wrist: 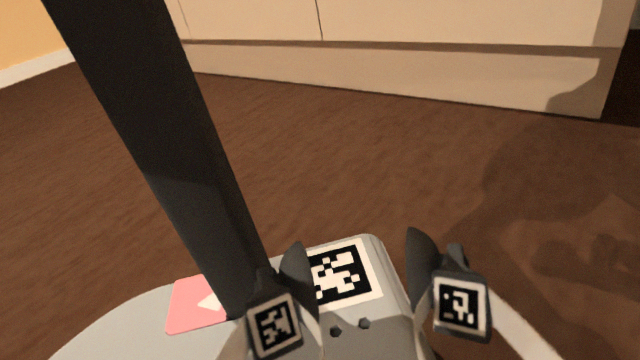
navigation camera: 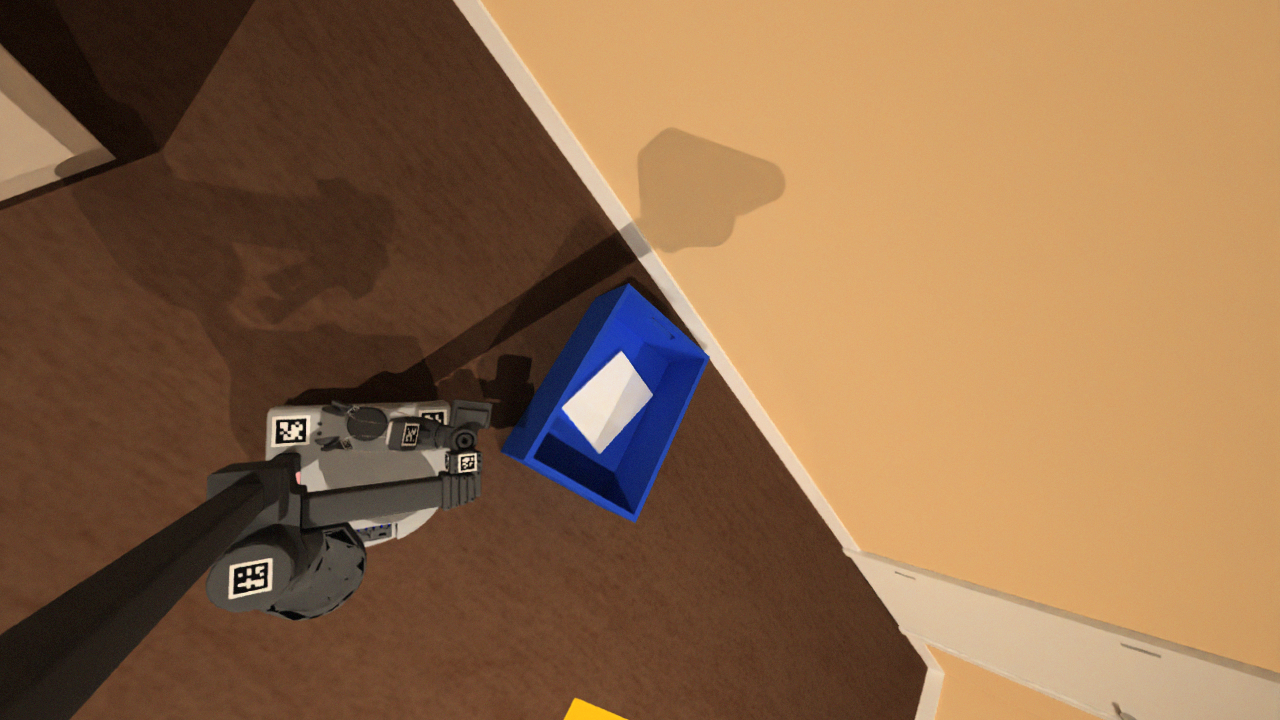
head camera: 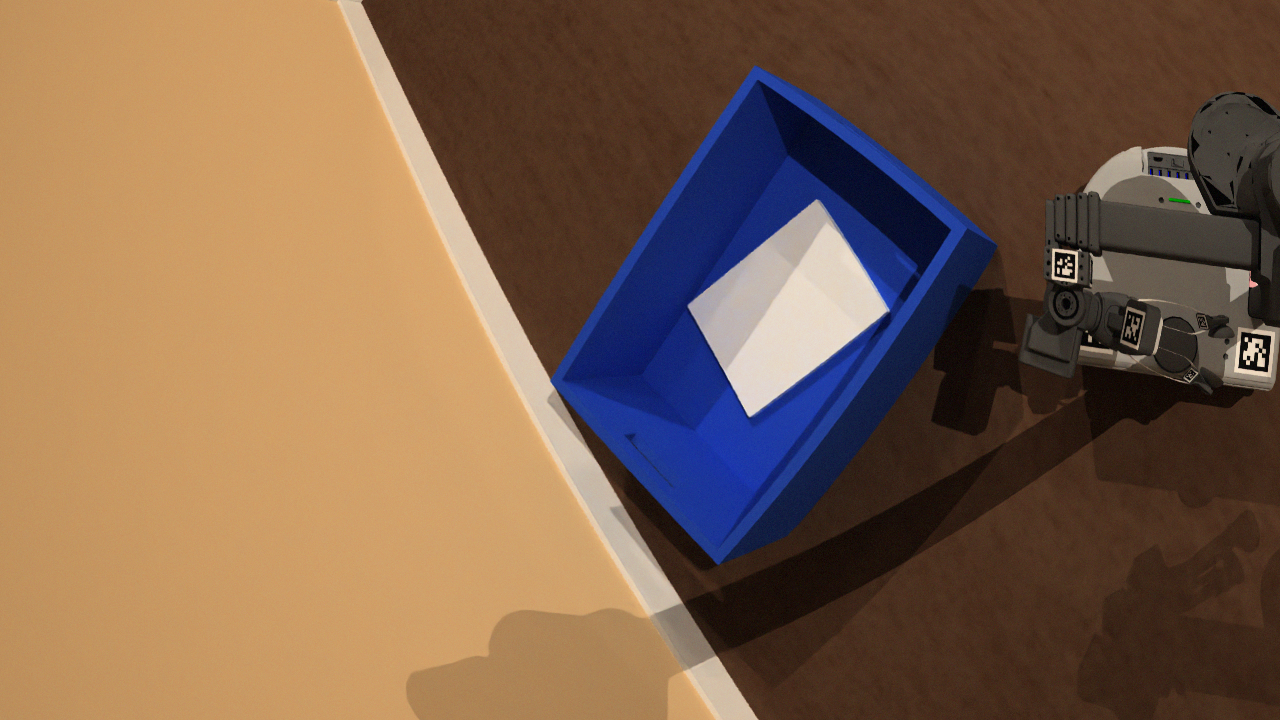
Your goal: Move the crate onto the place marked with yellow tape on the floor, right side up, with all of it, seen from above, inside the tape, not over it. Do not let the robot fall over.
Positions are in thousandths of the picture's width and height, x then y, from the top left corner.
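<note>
You'd find my gripper (head camera: 958, 498) there, and that same gripper (wrist: 559, 729) (navigation camera: 250, 590) shows in the wrist view and the navigation camera view as well. There's a white box (head camera: 626, 413) (navigation camera: 474, 560), but in the wrist view it's out of frame. I can also see a blue crate (head camera: 500, 515) (navigation camera: 425, 610), and the wrist view has that crate out of frame too. And there's a beige drawer cabinet (wrist: 882, 179).
</note>
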